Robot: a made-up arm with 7 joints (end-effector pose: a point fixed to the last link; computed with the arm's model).
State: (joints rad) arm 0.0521 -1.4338 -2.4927 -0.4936 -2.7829 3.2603 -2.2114
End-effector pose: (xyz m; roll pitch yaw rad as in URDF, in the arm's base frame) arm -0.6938 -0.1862 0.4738 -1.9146 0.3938 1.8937
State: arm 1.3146 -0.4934 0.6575 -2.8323 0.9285 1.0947 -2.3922
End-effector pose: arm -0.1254 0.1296 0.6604 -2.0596 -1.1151 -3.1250
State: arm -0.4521 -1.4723 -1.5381 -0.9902 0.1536 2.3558 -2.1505
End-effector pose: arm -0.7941 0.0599 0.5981 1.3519 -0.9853 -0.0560
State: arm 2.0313 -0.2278 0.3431 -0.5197 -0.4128 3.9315 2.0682
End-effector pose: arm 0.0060 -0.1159 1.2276 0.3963 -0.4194 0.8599
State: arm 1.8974 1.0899 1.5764 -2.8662 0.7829 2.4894 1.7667
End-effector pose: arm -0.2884 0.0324 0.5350 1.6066 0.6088 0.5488
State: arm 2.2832 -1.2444 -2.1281 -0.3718 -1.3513 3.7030 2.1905
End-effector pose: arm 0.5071 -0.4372 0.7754 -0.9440 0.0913 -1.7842
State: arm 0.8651 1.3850 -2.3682 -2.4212 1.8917 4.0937 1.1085
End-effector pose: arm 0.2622 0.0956 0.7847 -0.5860 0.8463 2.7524
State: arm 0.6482 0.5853 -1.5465 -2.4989 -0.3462 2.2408 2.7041
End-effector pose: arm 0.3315 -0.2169 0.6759 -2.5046 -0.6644 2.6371
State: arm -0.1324 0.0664 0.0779 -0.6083 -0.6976 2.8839 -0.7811
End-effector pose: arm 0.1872 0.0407 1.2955 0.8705 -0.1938 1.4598
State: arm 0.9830 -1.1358 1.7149 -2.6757 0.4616 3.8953 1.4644
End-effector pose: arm -0.3656 -0.0508 0.6265 -1.5689 -0.9869 0.5531
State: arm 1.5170 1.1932 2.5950 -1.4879 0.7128 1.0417 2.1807
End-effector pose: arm -0.1832 0.3302 1.0669 -2.4247 1.1042 -3.1286
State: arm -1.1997 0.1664 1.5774 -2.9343 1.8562 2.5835 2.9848
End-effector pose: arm 0.1894 -0.0176 0.6044 2.7930 -0.7244 1.9807
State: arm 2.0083 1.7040 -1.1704 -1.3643 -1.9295 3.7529 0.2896
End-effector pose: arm 0.0131 0.5555 0.2784 -2.8732 0.5691 -2.4717
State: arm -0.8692 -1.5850 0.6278 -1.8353 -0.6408 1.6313 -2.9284
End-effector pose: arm -0.0534 0.4809 0.8853 -1.0445 1.0735 -2.5973
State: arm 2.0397 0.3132 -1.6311 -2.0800 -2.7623 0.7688 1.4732
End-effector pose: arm 0.3593 0.2535 0.8836 -0.3340 -0.0574 1.7090
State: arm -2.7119 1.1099 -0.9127 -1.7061 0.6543 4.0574 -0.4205
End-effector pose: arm -0.5873 0.0177 0.6075 1.2788 -0.7749 -1.9657
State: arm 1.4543 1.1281 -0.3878 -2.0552 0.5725 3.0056 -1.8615
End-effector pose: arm 0.2549 0.4927 0.3789 -3.1012 0.2986 2.5537
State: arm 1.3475 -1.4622 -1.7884 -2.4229 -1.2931 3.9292 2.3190
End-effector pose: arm 0.2106 -0.3550 0.5561 -0.6175 0.9310 -0.3952
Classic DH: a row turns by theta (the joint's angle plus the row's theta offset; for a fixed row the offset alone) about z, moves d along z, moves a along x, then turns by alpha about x. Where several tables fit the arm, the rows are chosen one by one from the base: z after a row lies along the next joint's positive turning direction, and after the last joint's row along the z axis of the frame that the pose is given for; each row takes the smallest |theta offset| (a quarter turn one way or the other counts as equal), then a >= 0, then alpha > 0; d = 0 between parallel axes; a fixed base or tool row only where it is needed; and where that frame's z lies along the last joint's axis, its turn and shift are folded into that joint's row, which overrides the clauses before.
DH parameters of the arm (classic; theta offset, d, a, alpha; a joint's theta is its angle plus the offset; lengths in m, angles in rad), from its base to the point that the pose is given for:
joint 1: 0 0.5249 0 -1.5708
joint 2: 0 0 0 1.5708
joint 3: 0 0.4324 0.0516 1.5708
joint 4: 0 0 -0.0666 -1.5708
joint 5: 0 0.3102 0 1.5708
joint 6: 0 0 0.0883 1.5708
joint 7: 0 0 0 0

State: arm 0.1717 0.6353 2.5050 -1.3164 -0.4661 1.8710 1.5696
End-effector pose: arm 0.0541 0.2477 1.2231 -2.1145 0.0180 0.8815
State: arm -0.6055 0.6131 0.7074 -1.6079 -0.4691 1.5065 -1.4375
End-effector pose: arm 0.6248 -0.0777 0.7182 -2.5980 0.0980 1.6914
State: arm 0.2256 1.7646 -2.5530 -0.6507 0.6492 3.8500 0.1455
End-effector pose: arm 0.7027 0.1337 0.5001 1.4907 0.3053 2.0786
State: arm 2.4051 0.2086 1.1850 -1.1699 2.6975 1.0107 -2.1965
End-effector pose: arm -0.4217 -0.0825 1.1686 0.8776 0.2602 1.4774
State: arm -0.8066 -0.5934 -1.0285 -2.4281 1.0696 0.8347 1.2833
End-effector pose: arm -0.1273 -0.2323 0.7877 0.0648 1.2290 0.8279
